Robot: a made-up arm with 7 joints.
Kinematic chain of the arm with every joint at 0, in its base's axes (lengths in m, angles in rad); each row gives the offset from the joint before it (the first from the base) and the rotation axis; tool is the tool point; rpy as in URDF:
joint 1: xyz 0 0 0.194 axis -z
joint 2: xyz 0 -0.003 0.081 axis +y
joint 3: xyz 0 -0.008 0.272 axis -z
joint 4: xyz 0 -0.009 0.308 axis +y
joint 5: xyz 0 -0.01 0.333 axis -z
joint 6: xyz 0 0 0.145 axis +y
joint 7: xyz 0 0 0.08 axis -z
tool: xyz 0 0 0 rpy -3.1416 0 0
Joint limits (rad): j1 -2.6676..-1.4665 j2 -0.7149..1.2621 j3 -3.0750..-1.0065 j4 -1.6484..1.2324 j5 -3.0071..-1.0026 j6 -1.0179..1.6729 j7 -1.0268..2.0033
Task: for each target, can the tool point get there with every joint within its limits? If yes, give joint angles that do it. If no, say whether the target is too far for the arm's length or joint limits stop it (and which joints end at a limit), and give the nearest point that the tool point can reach.
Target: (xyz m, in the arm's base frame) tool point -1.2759 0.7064 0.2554
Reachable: no: too far | nearest point -0.9610 0.5321 0.3332 | short by 0.368 m
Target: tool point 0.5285 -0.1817 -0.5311
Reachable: no: joint limits stop it (at a limit: joint 1, joint 2, joint 4, joint 5) | nearest point 0.3707 0.5387 0.0251 | short by 0.924 m
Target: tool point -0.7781 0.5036 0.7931
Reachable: yes | joints -2.2032 0.9482 -1.3449 0.7436 -2.7211 0.4198 -0.2438
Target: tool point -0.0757 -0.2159 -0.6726
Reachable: no: joint limits stop it (at a limit: joint 1, joint 2, joint 3, joint 4, joint 5) | nearest point -0.5221 0.3075 -0.0690 | short by 0.915 m
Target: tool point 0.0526 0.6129 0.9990
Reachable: yes | joints -2.4689 0.4792 -1.3814 -1.1474 -1.4707 -0.5932 0.6710
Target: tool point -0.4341 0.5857 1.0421
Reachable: yes | joints -1.8316 0.8097 -1.7229 0.5831 -1.5795 0.9185 0.3214
